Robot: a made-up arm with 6 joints. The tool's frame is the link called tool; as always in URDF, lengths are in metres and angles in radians. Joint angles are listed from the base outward.
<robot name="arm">
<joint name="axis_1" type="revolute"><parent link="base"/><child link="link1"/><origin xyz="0 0 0.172" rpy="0 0 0"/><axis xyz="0 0 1"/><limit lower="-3.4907" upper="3.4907"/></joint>
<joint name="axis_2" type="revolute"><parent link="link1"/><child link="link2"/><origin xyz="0 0 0" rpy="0 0 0"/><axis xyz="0 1 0"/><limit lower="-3.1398" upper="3.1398"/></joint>
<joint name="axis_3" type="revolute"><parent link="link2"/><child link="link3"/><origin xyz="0 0 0.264" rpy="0 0 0"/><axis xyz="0 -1 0"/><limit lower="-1.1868" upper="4.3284"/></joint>
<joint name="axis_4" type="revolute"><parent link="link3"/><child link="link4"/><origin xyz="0 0 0" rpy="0 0 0"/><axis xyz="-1 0 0"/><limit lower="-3.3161" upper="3.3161"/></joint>
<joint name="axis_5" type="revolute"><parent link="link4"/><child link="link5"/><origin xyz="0.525 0 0" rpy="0 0 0"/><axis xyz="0 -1 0"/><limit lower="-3.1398" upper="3.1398"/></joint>
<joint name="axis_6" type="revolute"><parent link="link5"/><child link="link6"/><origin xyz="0 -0.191 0" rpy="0 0 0"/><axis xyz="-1 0 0"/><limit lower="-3.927" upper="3.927"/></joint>
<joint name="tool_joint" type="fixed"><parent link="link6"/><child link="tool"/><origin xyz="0 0 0" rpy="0 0 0"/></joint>
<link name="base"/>
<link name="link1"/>
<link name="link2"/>
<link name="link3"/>
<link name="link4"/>
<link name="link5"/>
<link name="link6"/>
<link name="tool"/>
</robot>
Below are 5 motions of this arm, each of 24 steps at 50 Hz.
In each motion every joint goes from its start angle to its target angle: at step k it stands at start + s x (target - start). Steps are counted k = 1, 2, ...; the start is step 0. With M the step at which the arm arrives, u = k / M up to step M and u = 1 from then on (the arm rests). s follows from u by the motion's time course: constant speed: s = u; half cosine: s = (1 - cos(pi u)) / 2; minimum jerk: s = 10 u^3 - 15 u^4 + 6 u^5.
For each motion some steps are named. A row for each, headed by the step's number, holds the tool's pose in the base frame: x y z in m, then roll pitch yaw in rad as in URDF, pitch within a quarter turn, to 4 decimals.
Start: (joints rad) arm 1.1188 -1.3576 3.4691 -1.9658 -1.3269 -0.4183
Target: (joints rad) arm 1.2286 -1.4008 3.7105 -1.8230 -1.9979 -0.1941
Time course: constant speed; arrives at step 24
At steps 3, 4, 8, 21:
3: -0.2146 -0.2921 -0.3192 -2.8914 0.1034 2.3077
4: -0.2098 -0.2881 -0.3208 -2.9117 0.0721 2.3213
8: -0.1908 -0.2715 -0.3267 -2.9948 -0.0509 2.3818
21: -0.1333 -0.2123 -0.3381 2.9800 -0.4157 2.6594

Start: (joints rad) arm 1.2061 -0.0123 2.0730 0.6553 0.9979 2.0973
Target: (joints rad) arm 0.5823 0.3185 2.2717 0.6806 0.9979 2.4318
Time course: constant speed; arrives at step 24
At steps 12, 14, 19, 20, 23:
12: -0.0671 -0.3231 0.8547 0.5993 -0.2038 -2.8077
14: -0.0763 -0.3104 0.8570 0.5766 -0.2136 -2.8627
19: -0.0945 -0.2785 0.8617 0.5202 -0.2380 -3.0005
20: -0.0973 -0.2722 0.8625 0.5090 -0.2429 -3.0281
23: -0.1042 -0.2536 0.8644 0.4754 -0.2574 -3.1110

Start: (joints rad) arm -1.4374 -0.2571 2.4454 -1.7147 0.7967 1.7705
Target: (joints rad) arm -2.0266 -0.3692 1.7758 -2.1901 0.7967 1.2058
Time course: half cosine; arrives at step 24
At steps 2, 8, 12, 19, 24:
2: -0.0278 0.4589 0.8250 2.7149 -0.4123 2.5753
8: 0.0553 0.4123 0.8668 2.7958 -0.5677 2.5165
12: 0.1280 0.3441 0.9020 2.8504 -0.7214 2.4934
19: 0.2001 0.2121 0.9379 2.8293 -0.9142 2.5798
24: 0.2095 0.1755 0.9435 2.7968 -0.9483 2.6322

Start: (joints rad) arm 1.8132 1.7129 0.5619 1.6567 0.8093 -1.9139
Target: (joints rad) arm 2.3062 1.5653 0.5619 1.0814 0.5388 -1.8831
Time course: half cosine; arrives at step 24
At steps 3, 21, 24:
3: -0.1801 0.6266 -0.2635 1.3369 0.7131 3.0714
21: -0.3870 0.5753 -0.1815 1.2501 0.6393 2.9068
24: -0.3952 0.5707 -0.1787 1.2523 0.6363 2.9043

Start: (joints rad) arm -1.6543 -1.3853 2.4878 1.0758 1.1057 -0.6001
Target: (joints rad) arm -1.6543 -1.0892 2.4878 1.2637 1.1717 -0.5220
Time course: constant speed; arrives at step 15
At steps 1, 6, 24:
1: -0.0428 0.5510 -0.2452 1.5968 0.6499 -0.0015
6: -0.0291 0.5854 -0.1937 1.6698 0.5778 0.0785
24: -0.0047 0.6358 -0.0922 1.7773 0.4295 0.1778

